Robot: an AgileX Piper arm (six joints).
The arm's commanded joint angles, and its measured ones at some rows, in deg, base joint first. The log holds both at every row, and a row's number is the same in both.
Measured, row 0:
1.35 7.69 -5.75 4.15 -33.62 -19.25
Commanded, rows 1 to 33:
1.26 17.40 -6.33 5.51 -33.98 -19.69
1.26 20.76 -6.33 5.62 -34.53 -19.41
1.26 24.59 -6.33 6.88 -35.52 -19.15
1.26 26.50 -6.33 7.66 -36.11 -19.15
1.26 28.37 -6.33 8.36 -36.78 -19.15
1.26 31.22 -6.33 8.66 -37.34 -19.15
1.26 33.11 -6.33 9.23 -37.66 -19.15
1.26 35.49 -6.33 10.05 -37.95 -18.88
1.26 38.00 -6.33 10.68 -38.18 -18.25
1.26 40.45 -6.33 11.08 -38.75 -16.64
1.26 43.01 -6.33 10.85 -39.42 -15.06
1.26 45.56 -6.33 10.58 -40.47 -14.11
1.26 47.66 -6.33 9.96 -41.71 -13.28
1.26 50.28 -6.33 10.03 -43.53 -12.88
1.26 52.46 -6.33 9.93 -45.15 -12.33
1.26 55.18 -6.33 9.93 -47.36 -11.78
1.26 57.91 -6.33 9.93 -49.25 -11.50
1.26 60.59 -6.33 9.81 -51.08 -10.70
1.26 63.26 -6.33 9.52 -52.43 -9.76
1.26 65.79 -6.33 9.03 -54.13 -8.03
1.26 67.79 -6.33 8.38 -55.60 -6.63
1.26 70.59 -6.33 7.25 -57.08 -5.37
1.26 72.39 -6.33 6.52 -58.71 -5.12
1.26 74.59 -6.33 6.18 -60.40 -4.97
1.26 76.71 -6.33 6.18 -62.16 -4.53
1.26 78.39 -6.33 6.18 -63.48 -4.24
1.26 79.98 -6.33 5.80 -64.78 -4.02
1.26 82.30 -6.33 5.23 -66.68 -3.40
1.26 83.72 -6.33 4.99 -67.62 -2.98
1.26 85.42 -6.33 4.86 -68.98 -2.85
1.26 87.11 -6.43 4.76 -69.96 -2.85
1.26 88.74 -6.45 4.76 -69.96 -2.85
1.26 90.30 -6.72 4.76 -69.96 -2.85
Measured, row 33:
1.35 84.83 -6.25 5.77 -66.75 -3.50
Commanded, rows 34 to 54:
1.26 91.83 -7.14 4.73 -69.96 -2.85
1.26 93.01 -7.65 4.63 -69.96 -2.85
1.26 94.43 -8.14 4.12 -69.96 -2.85
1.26 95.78 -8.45 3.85 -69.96 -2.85
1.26 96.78 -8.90 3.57 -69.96 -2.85
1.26 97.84 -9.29 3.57 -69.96 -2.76
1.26 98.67 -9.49 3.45 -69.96 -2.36
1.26 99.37 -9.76 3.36 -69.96 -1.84
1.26 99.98 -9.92 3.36 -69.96 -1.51
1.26 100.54 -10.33 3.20 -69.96 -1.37
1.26 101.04 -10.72 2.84 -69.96 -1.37
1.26 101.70 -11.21 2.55 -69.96 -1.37
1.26 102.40 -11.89 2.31 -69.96 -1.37
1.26 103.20 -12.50 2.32 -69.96 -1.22
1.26 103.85 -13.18 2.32 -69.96 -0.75
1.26 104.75 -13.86 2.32 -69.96 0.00
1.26 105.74 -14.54 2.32 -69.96 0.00
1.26 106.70 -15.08 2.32 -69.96 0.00
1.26 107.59 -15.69 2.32 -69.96 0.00
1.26 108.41 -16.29 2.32 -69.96 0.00
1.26 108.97 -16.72 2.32 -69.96 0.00
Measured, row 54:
1.35 106.28 -14.80 2.68 -69.02 -0.58
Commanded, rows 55 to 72:
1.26 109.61 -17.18 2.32 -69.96 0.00
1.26 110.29 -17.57 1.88 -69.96 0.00
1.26 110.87 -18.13 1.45 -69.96 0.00
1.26 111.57 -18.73 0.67 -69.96 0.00
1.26 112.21 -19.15 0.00 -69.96 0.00
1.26 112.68 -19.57 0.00 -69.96 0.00
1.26 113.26 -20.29 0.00 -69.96 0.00
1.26 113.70 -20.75 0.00 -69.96 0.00
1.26 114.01 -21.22 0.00 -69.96 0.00
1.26 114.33 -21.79 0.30 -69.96 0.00
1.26 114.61 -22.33 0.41 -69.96 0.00
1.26 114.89 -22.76 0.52 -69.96 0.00
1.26 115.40 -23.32 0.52 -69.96 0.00
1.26 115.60 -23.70 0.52 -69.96 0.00
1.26 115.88 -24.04 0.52 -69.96 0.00
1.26 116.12 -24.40 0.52 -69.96 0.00
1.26 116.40 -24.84 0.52 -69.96 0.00
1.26 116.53 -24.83 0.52 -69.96 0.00
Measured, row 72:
1.35 115.65 -23.78 0.77 -69.02 0.00
